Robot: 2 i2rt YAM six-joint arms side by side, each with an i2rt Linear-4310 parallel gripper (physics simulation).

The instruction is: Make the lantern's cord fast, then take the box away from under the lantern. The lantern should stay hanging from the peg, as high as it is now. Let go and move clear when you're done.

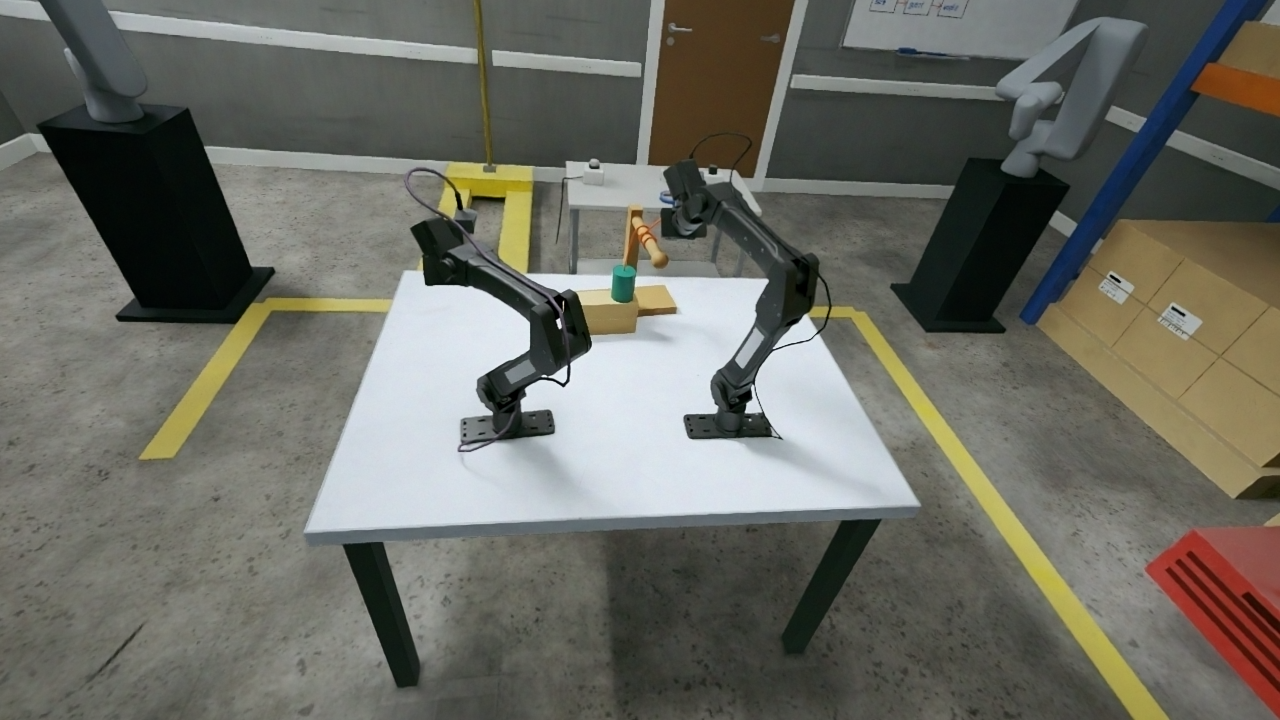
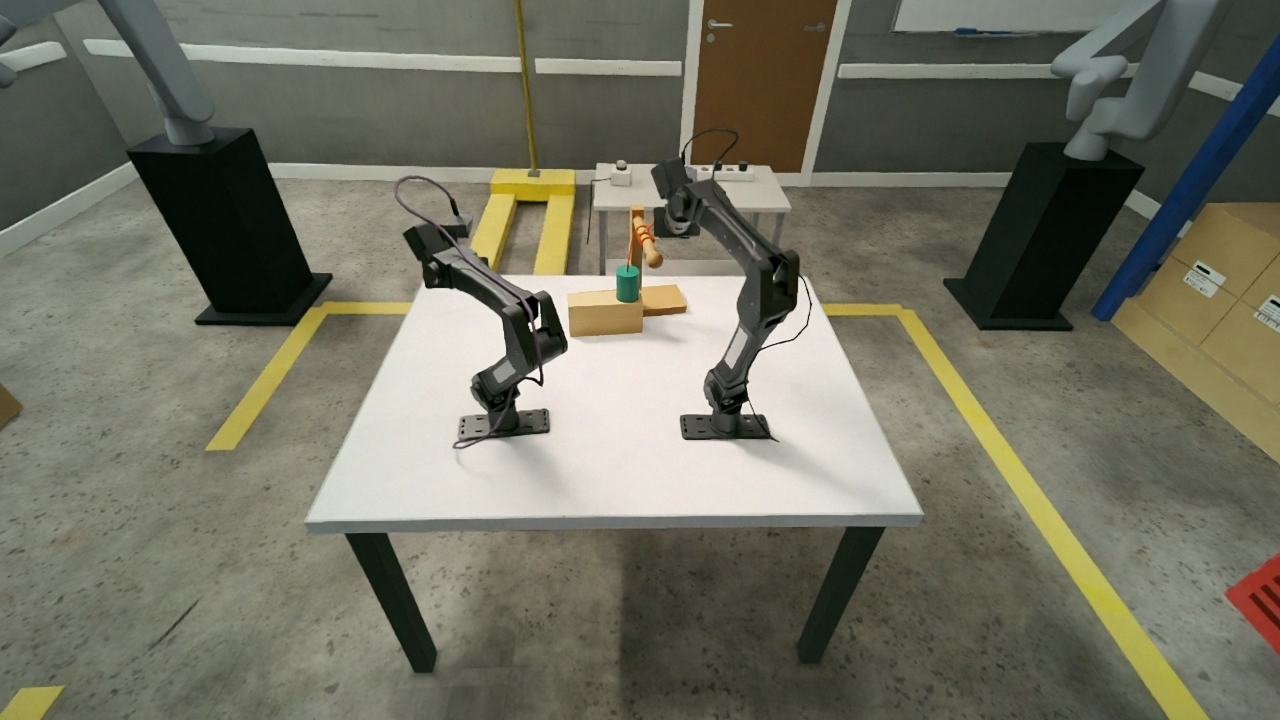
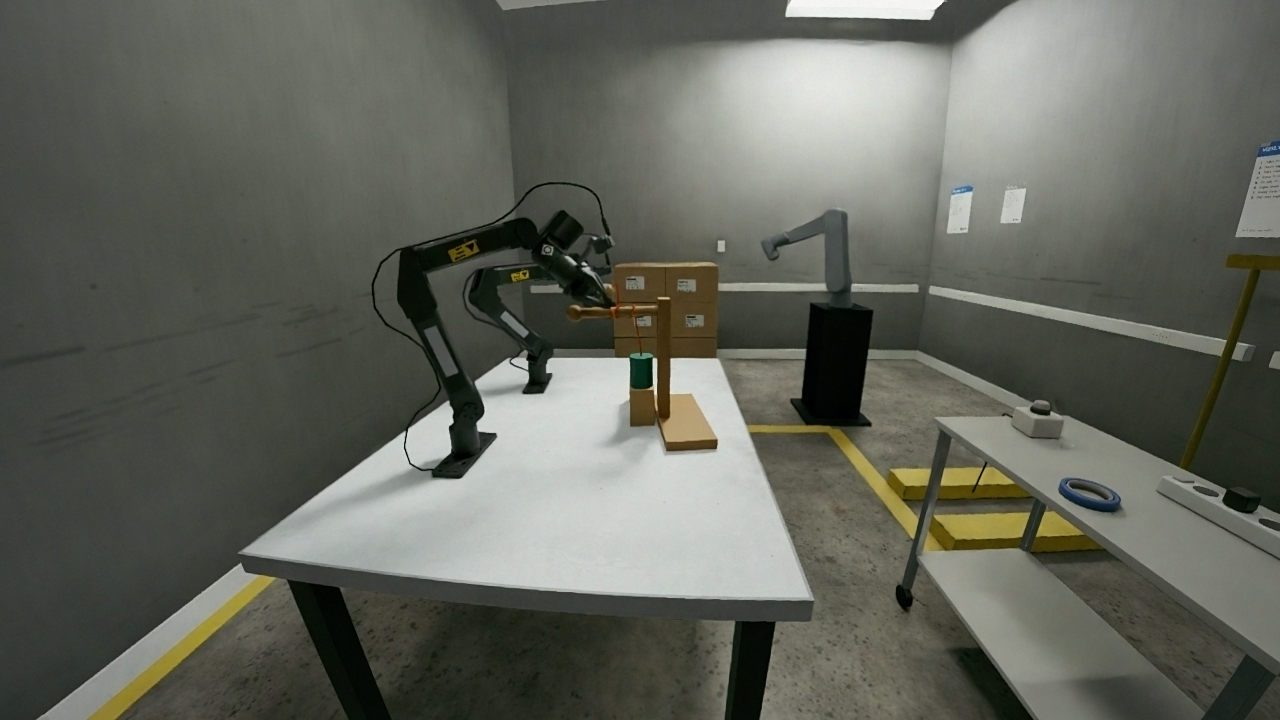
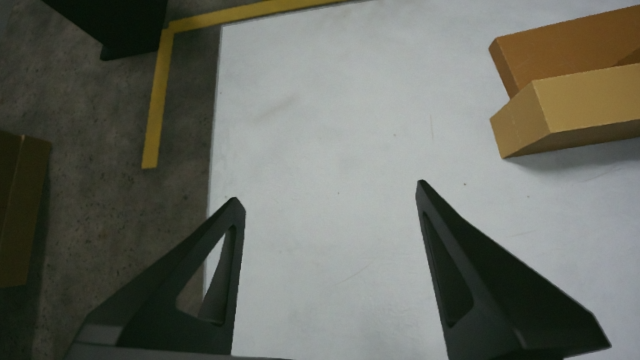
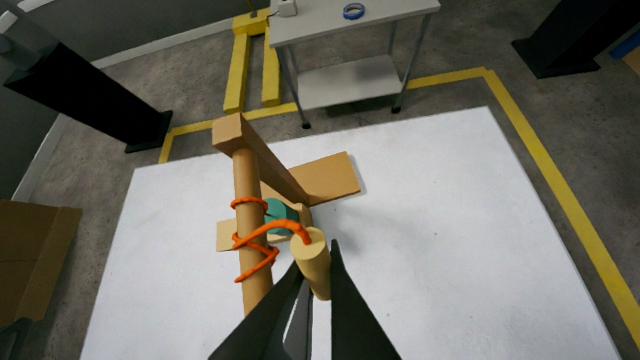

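Note:
The green lantern is on top of the tan box, below the wooden peg. The orange cord winds around the peg in several loose-looking turns and runs to a pale wooden toggle. My right gripper is shut on the toggle, close beside the peg. My left gripper is open and empty above the table, away from the box.
The peg's upright post stands on a wooden base behind the box. A white trolley stands beyond the table, with a blue tape roll on it.

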